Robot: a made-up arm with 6 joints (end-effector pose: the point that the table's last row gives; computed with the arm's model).
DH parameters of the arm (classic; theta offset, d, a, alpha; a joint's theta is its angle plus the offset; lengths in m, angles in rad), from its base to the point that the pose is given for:
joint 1: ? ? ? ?
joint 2: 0.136 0 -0.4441 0
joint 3: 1.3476 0 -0.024 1.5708
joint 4: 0 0.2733 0 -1.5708
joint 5: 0 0 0.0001 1.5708
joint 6: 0 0.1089 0 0
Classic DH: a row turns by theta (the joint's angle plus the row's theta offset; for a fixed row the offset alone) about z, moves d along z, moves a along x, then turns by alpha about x.
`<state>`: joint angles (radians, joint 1 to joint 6).
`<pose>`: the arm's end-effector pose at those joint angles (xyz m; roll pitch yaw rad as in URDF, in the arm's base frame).
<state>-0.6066 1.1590 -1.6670 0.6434 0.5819 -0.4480</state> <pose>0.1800 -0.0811 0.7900 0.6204 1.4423 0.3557</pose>
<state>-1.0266 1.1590 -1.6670 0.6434 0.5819 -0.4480</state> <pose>0.1312 -0.1474 0.7900 0.6204 1.4423 -0.0643</pose>
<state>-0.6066 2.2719 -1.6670 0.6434 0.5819 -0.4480</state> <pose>0.5418 -0.3322 0.2746 2.7419 0.5284 2.4129</pose>
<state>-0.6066 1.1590 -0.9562 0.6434 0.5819 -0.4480</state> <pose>0.2161 -0.1062 0.5398 2.6625 0.9263 2.3590</pose>
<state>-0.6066 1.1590 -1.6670 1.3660 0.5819 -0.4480</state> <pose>0.1764 -0.0510 0.8196 0.9595 0.8568 1.0967</pose>
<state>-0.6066 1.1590 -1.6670 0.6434 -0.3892 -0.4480</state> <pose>0.1148 -0.1098 0.8625 0.3423 0.6137 -0.4174</pose>
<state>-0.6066 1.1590 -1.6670 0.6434 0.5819 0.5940</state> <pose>0.1800 -0.0811 0.7900 1.4547 0.4511 1.2513</pose>
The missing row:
joint 1: 0 0.1783 0 -1.5708
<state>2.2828 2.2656 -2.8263 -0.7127 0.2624 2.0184</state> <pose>-0.3964 0.4877 0.7082 1.1249 0.1507 -2.6898</pose>
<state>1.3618 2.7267 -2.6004 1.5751 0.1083 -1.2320</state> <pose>0.1563 0.7940 0.3097 1.6832 1.2215 -3.1365</pose>
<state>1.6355 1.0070 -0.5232 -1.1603 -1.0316 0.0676</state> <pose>-0.0947 0.1373 0.5117 -1.4265 0.6143 1.0629</pose>
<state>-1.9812 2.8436 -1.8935 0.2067 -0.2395 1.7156</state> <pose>-0.2930 -0.6601 -0.0061 2.2217 -0.2499 -0.6567</pose>
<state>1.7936 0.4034 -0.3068 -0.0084 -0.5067 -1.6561</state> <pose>0.0022 -0.0116 0.4797 -1.0716 -0.0833 0.1821</pose>
